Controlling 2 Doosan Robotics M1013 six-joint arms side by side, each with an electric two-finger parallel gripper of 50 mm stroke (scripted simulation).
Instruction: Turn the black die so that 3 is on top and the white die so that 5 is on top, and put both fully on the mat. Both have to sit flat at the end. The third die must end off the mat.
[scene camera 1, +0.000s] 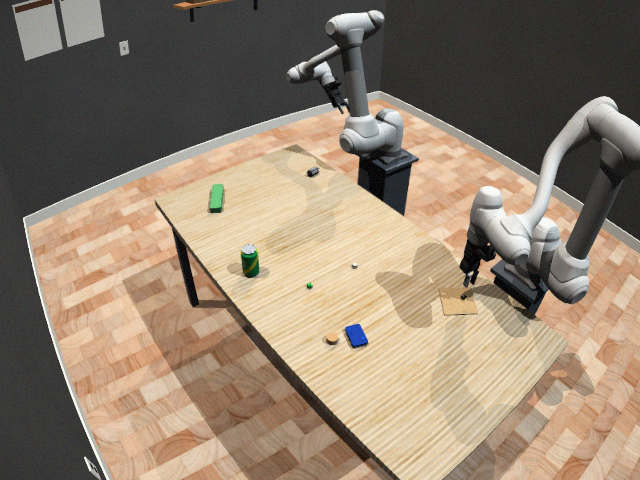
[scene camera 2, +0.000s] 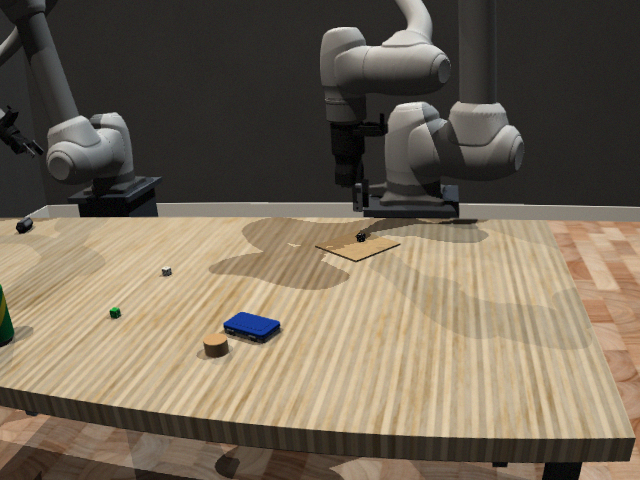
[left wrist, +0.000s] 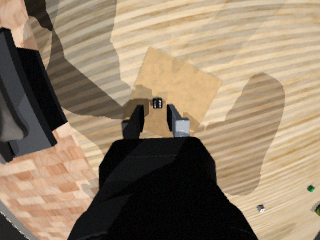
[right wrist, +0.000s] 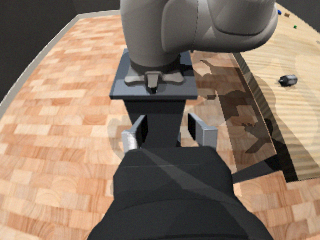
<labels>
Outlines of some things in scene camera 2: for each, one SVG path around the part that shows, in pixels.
My left gripper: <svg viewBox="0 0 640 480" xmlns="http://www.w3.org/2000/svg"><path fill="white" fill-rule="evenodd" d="M331 135L332 154L335 155L336 162L335 184L341 185L343 188L352 188L353 211L363 212L363 207L369 207L369 179L363 179L362 154L365 153L364 136Z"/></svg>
A tan mat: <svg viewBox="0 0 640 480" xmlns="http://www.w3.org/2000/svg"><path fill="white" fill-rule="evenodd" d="M315 247L358 262L399 246L401 243L357 230L317 244ZM357 234L365 233L366 239L363 242L357 241Z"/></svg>
</labels>
